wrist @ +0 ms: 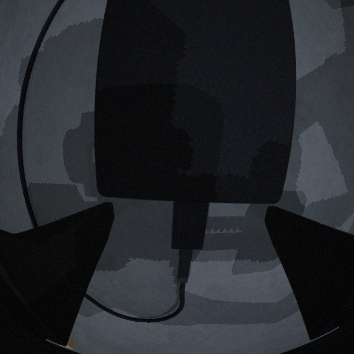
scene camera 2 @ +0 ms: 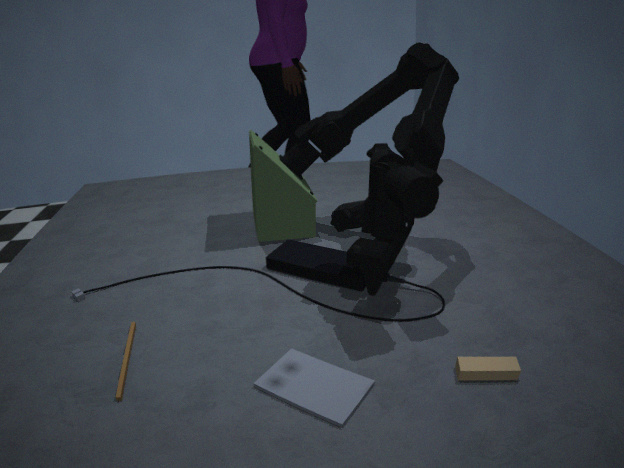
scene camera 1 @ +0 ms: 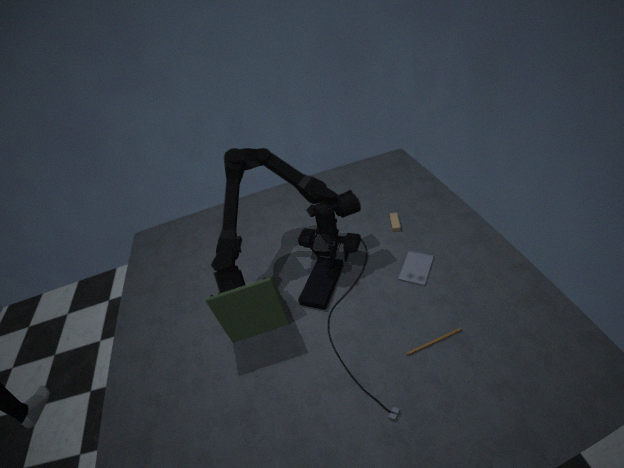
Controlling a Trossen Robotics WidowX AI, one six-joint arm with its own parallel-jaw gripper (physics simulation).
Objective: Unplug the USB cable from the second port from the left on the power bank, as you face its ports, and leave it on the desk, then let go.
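Frame: origin at the arm's base, x left, y down, z back, level; centimetres.
Seen in the pictures: gripper, fingertip midpoint: (wrist: 192, 213) (scene camera 2: 380, 280) (scene camera 1: 332, 258); arm's base, link origin: (scene camera 2: 290, 167) (scene camera 1: 232, 290).
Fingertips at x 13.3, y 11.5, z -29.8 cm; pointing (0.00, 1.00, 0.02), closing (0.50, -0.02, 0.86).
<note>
Pixels of each thing's top centre, then the offset from my fingertips to it. "spot": a spot on its surface instead.
- black power bank, top centre: (scene camera 2: 322, 257) (scene camera 1: 321, 279) dx -9.2, dy -2.1, dz +5.4 cm
- black USB plug, top centre: (wrist: 187, 241) (scene camera 2: 385, 275) dx +0.6, dy -1.4, dz -0.7 cm
- small pale connector, surface spot: (scene camera 2: 77, 294) (scene camera 1: 396, 410) spot: dx -52.0, dy -1.0, dz -2.5 cm
- pale flat pad, top centre: (scene camera 2: 314, 383) (scene camera 1: 416, 267) dx -13.4, dy -0.5, dz -23.2 cm
- orange stick, top centre: (scene camera 2: 126, 355) (scene camera 1: 434, 340) dx -38.2, dy -0.5, dz -17.6 cm
- tan block, top centre: (scene camera 2: 489, 363) (scene camera 1: 394, 220) dx +8.5, dy -1.6, dz -24.8 cm
The black power bank (scene camera 1: 316, 291) (scene camera 2: 304, 257) (wrist: 200, 50) lies flat on the desk. In the wrist view a black USB plug (wrist: 189, 227) meets the middle of its port edge; the port openings are hidden, so I cannot tell which port. The thin black cable (scene camera 1: 329, 322) (scene camera 2: 221, 267) (wrist: 20, 130) loops from the plug past the bank to a small pale connector (scene camera 1: 394, 413) (scene camera 2: 77, 294). My gripper (wrist: 192, 213) is open and empty, low over the port end, with one finger on each side of the plug and apart from it. In both scene views the arm partly hides the plug end.
A green wedge-shaped stand (scene camera 1: 249, 309) (scene camera 2: 282, 206) carries the arm's base beside the bank. A pale flat pad (scene camera 1: 416, 266) (scene camera 2: 315, 386), an orange stick (scene camera 1: 433, 342) (scene camera 2: 126, 360) and a tan block (scene camera 1: 395, 222) (scene camera 2: 487, 369) lie on the cable's outer side. A person (scene camera 2: 279, 47) stands beyond the desk.
</note>
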